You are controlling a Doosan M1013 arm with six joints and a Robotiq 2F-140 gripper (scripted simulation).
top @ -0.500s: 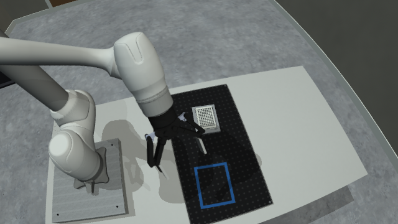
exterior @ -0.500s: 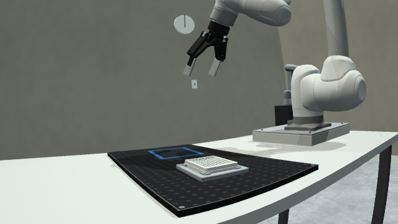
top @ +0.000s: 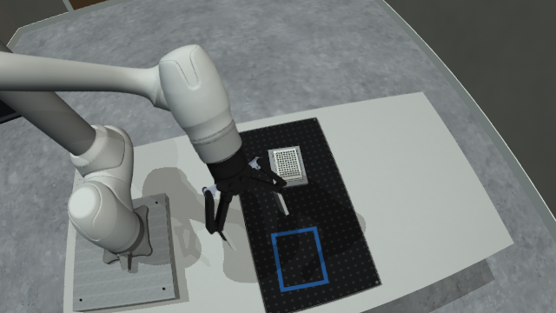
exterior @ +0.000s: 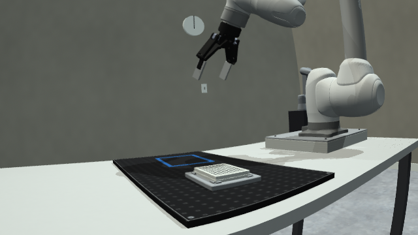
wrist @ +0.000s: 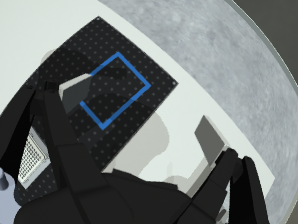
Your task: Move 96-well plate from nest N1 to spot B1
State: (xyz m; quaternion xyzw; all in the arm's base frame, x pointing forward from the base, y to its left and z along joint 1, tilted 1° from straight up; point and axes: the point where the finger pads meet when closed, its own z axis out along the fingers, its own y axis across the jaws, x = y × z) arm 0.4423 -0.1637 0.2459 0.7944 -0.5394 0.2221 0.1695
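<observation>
Now: hand 17 cm short of the white 96-well plate, 28 cm to the right of it and 26 cm above it. Round my hand: grey plate nest N1: 17 cm ahead, 28 cm to the left, 27 cm below.
</observation>
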